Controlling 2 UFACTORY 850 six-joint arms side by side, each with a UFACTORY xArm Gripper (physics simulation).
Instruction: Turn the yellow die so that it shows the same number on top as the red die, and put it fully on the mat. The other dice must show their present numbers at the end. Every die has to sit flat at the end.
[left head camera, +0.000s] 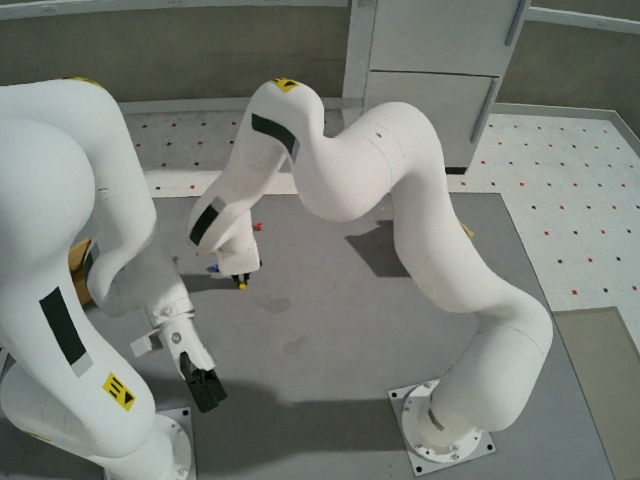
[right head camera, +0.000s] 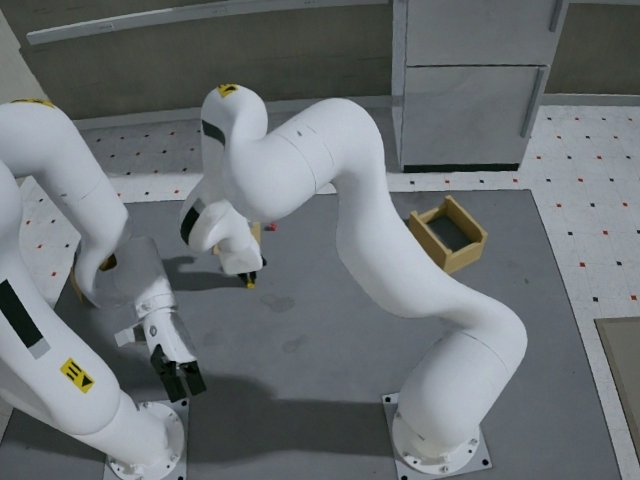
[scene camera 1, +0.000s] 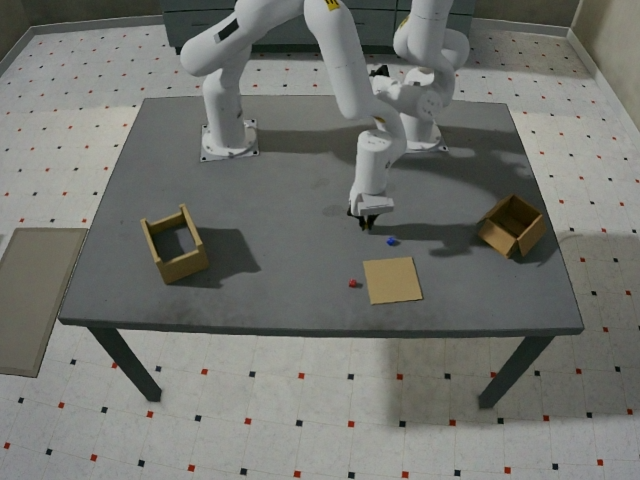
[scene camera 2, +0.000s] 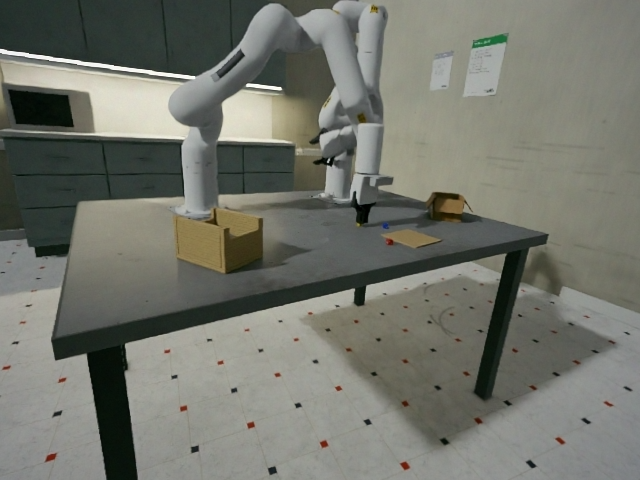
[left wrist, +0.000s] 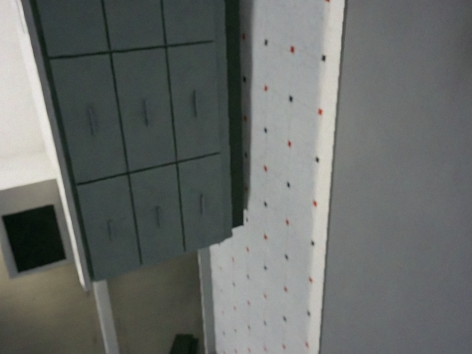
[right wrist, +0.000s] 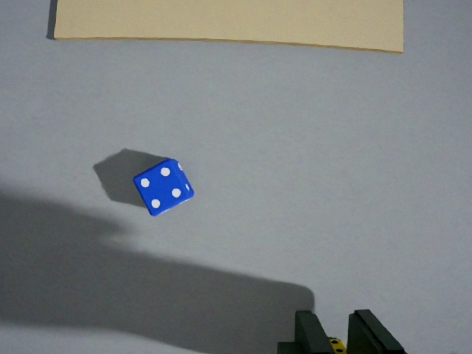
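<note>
The yellow die (left head camera: 242, 285) (right head camera: 250, 284) (scene camera 2: 359, 224) (right wrist: 337, 345) is between the fingers of my right gripper (left head camera: 241, 282) (scene camera 1: 366, 226) (right wrist: 336, 336), which is shut on it at about table height. Its top number is too hidden to read. The blue die (scene camera 1: 390, 241) (scene camera 2: 385, 225) (right wrist: 164, 187) lies flat, four on top, between the gripper and the tan mat (scene camera 1: 392, 280) (scene camera 2: 413, 237) (right wrist: 225, 20). The red die (left head camera: 258, 226) (right head camera: 272, 226) (scene camera 1: 352, 283) sits beside the mat, its number too small to read. My left gripper (right head camera: 187, 388) (scene camera 2: 315, 150) is open, raised near its own base.
A wooden open-topped box (right head camera: 465, 253) (scene camera 1: 186, 266) (scene camera 2: 201, 242) stands at the left of the table in scene camera 1. A cardboard box (scene camera 1: 498, 235) (scene camera 2: 447, 206) with open flaps stands at the right there. The right arm reaches over the table's middle.
</note>
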